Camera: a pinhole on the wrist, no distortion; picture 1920 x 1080 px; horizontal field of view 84.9 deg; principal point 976.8 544.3 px. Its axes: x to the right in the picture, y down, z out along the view. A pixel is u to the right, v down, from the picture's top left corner.
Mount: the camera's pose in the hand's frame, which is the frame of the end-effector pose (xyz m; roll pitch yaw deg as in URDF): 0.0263 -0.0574 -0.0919 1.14 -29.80 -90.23
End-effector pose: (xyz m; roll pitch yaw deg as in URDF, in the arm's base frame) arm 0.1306 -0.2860 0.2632 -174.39 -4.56 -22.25
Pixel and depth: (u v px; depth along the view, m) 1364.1 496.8 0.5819
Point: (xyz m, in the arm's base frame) 0.1608 -0.2922 -0.2572
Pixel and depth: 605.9 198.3 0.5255
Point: -0.1179 -0.5472 -0.0512
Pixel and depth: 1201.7 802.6 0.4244
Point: 0.2518 -0.3823 -0.0551
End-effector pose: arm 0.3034 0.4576 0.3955 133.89 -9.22 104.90
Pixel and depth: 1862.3 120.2 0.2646
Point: 0.4059 0.4396 0.1273
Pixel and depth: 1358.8 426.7 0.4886
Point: 0.6147 0.5463 0.1243
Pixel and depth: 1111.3 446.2 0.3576
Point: 0.5237 0.5203 0.2858
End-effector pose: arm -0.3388 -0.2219 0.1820 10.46 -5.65 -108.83
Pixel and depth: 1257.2 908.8 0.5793
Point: -0.3862 -0.3813 0.7015
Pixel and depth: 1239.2 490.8 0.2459
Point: -0.3524 -0.2111 0.3335
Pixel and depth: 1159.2 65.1 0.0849
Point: -0.3591 -0.2019 0.1642
